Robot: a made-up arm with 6 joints.
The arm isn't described. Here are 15 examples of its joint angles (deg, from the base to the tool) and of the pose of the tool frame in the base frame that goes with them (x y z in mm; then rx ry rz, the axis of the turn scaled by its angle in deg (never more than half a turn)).
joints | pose
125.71 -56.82 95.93 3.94 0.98 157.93 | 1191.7 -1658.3 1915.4 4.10 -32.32 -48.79
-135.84 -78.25 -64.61 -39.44 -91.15 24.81 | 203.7 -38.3 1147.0 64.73 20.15 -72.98
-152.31 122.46 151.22 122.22 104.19 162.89 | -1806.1 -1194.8 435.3 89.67 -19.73 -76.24
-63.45 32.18 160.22 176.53 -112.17 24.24 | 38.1 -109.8 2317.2 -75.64 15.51 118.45
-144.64 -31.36 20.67 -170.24 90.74 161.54 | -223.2 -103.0 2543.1 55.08 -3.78 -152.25
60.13 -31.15 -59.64 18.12 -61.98 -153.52 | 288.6 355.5 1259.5 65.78 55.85 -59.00
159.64 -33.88 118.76 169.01 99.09 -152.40 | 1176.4 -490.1 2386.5 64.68 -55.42 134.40
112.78 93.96 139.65 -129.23 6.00 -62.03 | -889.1 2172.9 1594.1 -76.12 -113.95 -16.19
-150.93 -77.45 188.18 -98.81 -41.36 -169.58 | 970.8 340.4 -155.8 24.43 45.53 -58.93
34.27 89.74 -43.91 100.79 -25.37 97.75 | 749.1 374.6 -236.0 48.26 23.26 -105.59
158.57 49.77 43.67 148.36 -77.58 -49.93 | -2094.6 968.9 1823.6 -5.76 -80.64 51.08
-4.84 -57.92 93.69 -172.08 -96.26 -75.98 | -1899.2 197.5 1549.1 -54.66 71.94 94.10
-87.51 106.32 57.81 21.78 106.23 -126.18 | 197.9 -2363.1 -75.8 65.63 -71.84 9.20
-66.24 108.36 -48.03 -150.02 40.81 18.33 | 85.3 -410.0 -129.5 -9.18 -57.69 119.11
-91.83 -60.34 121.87 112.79 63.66 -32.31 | 284.6 2006.3 1321.2 110.75 13.09 36.54
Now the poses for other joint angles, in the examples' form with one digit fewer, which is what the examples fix.
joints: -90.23 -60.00 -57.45 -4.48 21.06 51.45
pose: -9 -282 1668 -54.4 20.0 -94.6
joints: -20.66 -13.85 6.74 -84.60 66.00 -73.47
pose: 727 -533 2539 121.2 -120.2 14.2
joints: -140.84 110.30 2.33 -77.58 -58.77 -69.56
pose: -794 -934 -806 -80.7 41.6 -2.1
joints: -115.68 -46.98 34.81 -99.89 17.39 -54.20
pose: 222 644 2867 26.7 -106.7 33.8
